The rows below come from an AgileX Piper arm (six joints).
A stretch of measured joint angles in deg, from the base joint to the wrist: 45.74 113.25 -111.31 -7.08 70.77 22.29; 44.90 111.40 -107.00 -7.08 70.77 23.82; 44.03 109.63 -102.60 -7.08 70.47 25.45; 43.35 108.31 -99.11 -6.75 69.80 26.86; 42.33 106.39 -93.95 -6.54 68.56 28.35; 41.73 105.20 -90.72 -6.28 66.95 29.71; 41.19 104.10 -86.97 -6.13 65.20 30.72; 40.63 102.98 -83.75 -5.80 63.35 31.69
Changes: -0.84 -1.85 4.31 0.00 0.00 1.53; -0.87 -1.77 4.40 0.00 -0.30 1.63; -0.68 -1.32 3.49 0.33 -0.67 1.41; -1.02 -1.92 5.16 0.21 -1.24 1.49; -0.60 -1.19 3.23 0.26 -1.61 1.36; -0.54 -1.10 3.75 0.15 -1.75 1.01; -0.56 -1.12 3.22 0.33 -1.85 0.97
